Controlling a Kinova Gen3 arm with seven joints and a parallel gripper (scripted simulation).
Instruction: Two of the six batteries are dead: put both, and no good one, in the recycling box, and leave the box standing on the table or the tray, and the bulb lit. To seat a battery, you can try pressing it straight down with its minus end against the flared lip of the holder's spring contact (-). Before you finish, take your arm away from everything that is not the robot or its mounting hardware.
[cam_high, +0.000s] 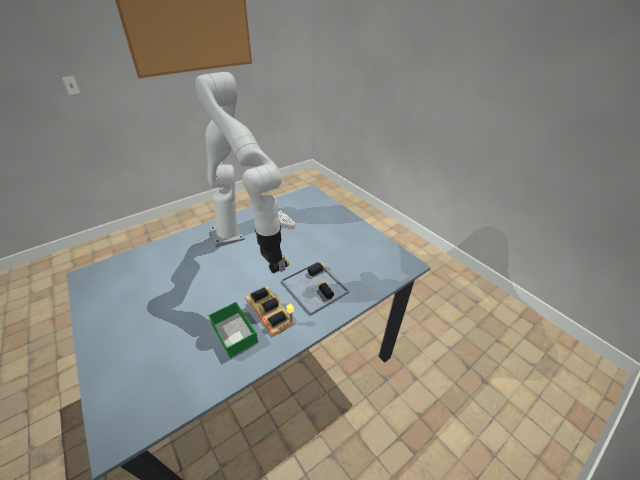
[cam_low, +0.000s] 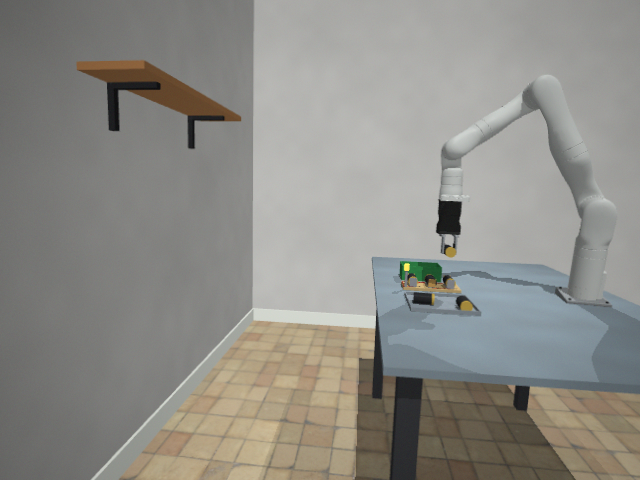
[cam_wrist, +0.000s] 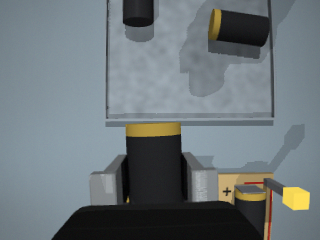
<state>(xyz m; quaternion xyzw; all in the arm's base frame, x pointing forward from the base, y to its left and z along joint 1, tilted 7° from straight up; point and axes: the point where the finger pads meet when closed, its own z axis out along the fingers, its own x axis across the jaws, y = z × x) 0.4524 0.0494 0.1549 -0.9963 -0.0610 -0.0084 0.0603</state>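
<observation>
Right now the green recycling box is 80 mm ahead of my hand, 210 mm to the right of it and 140 mm below it. Also, from my hand: grey tray: 30 mm ahead, 120 mm to the left, 160 mm below.
</observation>
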